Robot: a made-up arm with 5 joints. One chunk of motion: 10 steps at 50 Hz.
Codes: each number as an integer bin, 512 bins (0 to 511) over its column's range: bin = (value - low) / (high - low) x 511, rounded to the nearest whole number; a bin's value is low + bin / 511 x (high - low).
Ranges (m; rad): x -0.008..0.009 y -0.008..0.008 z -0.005..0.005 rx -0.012..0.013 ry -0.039..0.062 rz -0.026..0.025
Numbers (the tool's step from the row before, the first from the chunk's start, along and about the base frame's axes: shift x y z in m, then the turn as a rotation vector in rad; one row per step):
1: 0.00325 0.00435 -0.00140 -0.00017 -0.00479 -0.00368
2: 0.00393 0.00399 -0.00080 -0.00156 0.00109 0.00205
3: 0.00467 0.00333 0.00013 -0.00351 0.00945 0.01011
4: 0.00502 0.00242 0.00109 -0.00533 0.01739 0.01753
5: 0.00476 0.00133 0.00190 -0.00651 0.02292 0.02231
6: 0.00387 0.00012 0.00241 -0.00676 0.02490 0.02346
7: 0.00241 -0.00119 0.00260 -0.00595 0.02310 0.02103
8: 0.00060 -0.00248 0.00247 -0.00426 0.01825 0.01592
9: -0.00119 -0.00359 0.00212 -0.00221 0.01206 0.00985
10: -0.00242 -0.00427 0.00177 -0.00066 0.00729 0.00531
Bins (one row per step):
1: 338 394 184 242 173 224
2: 359 383 215 213 203 281
3: 381 362 262 174 245 362
4: 391 333 311 136 285 436
5: 384 298 353 112 313 484
6: 357 259 379 107 323 496
7: 313 217 388 124 314 471
8: 259 176 382 158 290 420
9: 205 141 364 200 258 359
10: 168 119 346 232 234 314

